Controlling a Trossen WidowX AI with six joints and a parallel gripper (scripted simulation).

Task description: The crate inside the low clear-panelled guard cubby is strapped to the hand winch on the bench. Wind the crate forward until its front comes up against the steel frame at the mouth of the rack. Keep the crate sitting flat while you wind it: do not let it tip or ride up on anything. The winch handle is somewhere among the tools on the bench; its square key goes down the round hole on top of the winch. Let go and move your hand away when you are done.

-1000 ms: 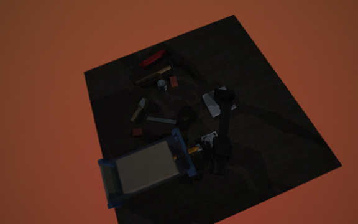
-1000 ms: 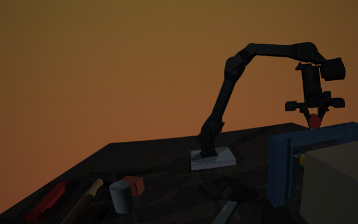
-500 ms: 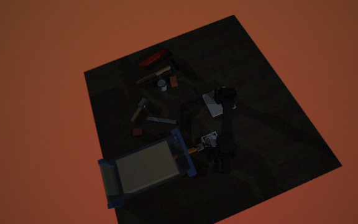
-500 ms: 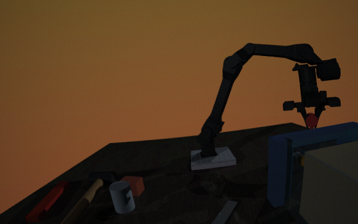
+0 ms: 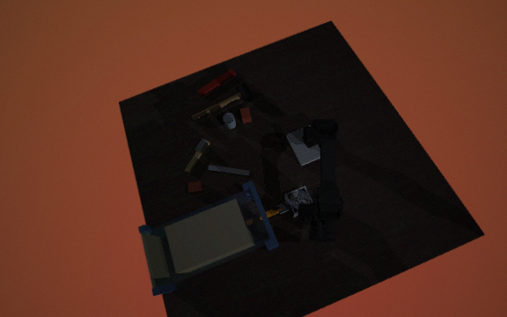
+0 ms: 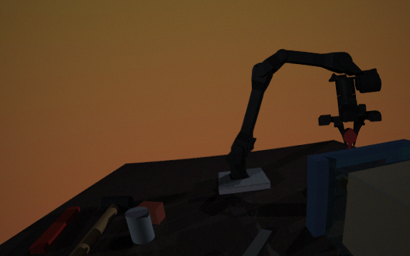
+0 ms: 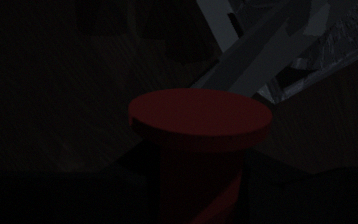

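My gripper tip is 4 cm to the left of the winch handle, 1 cm short of it and 1 cm above it. Round my gripper tip: red knob 2 cm above; blue steel frame 18 cm ahead, 11 cm to the right, 1 cm below; winch 11 cm to the right, 8 cm below.
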